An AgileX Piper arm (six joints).
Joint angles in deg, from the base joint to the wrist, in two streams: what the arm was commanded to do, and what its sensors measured. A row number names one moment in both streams.
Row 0, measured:
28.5, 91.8, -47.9, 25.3, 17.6, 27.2
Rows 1 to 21, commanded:
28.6, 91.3, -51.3, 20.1, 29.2, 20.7
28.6, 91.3, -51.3, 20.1, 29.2, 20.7
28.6, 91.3, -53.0, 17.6, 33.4, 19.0
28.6, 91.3, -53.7, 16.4, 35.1, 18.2
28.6, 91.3, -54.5, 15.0, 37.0, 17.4
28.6, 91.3, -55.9, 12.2, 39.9, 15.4
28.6, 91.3, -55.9, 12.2, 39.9, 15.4
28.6, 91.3, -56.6, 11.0, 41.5, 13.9
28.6, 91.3, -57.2, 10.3, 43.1, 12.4
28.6, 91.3, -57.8, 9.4, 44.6, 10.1
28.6, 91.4, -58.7, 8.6, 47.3, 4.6
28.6, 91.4, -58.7, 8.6, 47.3, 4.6
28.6, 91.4, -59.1, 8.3, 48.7, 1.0
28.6, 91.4, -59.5, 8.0, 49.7, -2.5
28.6, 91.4, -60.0, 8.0, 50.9, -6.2
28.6, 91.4, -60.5, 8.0, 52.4, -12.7
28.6, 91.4, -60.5, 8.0, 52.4, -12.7
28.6, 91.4, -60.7, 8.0, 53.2, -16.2
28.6, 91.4, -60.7, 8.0, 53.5, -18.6
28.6, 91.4, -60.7, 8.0, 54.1, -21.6
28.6, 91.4, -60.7, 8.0, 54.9, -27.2
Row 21, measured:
28.5, 91.8, -60.6, 8.3, 53.0, -18.9
